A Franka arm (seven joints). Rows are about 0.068 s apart.
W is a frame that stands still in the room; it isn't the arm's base.
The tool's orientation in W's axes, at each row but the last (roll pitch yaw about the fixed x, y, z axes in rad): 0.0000 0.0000 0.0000; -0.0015 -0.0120 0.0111; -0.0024 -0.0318 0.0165; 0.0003 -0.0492 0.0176; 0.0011 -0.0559 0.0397
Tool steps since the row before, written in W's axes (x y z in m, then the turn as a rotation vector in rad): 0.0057 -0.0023 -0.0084 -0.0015 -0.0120 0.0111; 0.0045 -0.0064 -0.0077 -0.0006 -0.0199 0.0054; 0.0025 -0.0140 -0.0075 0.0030 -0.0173 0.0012; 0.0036 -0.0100 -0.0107 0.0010 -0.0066 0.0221; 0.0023 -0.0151 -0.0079 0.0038 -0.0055 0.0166
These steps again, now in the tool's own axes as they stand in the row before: 0.0057 -0.0023 -0.0084 -0.0015 -0.0120 0.0111; 0.0043 -0.0064 -0.0078 -0.0008 -0.0199 0.0054; 0.0020 -0.0140 -0.0076 0.0028 -0.0173 0.0011; 0.0029 -0.0101 -0.0109 0.0020 -0.0066 0.0220; 0.0013 -0.0152 -0.0080 0.0045 -0.0056 0.0164
